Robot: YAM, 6 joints.
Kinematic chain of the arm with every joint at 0, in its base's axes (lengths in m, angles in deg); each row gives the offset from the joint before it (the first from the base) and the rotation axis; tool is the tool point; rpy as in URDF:
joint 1: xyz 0 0 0.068 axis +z
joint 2: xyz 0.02 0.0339 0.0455 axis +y
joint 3: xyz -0.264 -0.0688 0 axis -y
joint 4: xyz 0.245 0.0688 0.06 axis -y
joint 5: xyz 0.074 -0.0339 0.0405 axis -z
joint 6: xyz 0.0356 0 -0.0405 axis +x
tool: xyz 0 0 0 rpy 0 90 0
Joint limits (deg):
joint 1: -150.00..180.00
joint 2: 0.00..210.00
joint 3: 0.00..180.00
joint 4: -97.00..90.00
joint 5: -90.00..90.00
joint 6: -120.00..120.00
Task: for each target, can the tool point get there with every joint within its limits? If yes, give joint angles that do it. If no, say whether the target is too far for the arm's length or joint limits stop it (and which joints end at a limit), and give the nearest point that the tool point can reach.
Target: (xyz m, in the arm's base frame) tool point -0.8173 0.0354 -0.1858
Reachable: no: too far | nearest point -0.6054 0.0262 -0.1063 | short by 0.227 m
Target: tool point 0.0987 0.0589 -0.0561
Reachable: yes | joints 48.26 150.45 16.37 35.27 75.23 -61.83
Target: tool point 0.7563 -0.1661 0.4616
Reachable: no: too far | nearest point 0.5746 -0.1262 0.3757 | short by 0.205 m
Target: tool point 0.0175 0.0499 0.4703
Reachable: yes | joints 72.53 26.91 49.31 31.47 2.84 6.03
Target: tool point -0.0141 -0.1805 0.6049
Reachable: yes | joints 87.02 37.02 126.26 -36.76 -7.51 44.55
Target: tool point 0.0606 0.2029 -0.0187
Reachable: yes | joints 67.56 146.17 57.88 -71.12 -36.96 4.57
